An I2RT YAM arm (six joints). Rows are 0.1 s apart.
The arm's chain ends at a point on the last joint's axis. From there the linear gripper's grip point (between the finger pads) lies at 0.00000 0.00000 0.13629 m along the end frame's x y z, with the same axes.
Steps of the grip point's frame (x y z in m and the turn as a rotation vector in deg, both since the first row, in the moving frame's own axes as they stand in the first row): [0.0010 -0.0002 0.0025 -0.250 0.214 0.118]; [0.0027 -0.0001 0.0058 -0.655 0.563 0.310]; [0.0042 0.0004 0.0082 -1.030 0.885 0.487]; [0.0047 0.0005 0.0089 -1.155 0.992 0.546]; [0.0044 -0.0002 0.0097 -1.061 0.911 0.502]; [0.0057 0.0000 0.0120 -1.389 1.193 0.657]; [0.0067 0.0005 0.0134 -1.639 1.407 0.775]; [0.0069 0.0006 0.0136 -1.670 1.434 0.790]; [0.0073 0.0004 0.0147 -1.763 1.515 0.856]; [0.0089 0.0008 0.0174 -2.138 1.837 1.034]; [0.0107 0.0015 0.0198 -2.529 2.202 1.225]
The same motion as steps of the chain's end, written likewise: [0.0005 -0.0008 0.0025 -0.250 0.214 0.118]; [0.0014 -0.0017 0.0058 -0.655 0.563 0.310]; [0.0021 -0.0021 0.0082 -1.030 0.885 0.487]; [0.0024 -0.0023 0.0089 -1.155 0.992 0.546]; [0.0022 -0.0027 0.0097 -1.061 0.911 0.502]; [0.0029 -0.0033 0.0121 -1.389 1.193 0.657]; [0.0034 -0.0034 0.0135 -1.639 1.407 0.775]; [0.0035 -0.0034 0.0137 -1.670 1.434 0.790]; [0.0037 -0.0038 0.0148 -1.763 1.515 0.856]; [0.0046 -0.0043 0.0176 -2.138 1.837 1.034]; [0.0055 -0.0046 0.0200 -2.529 2.202 1.225]
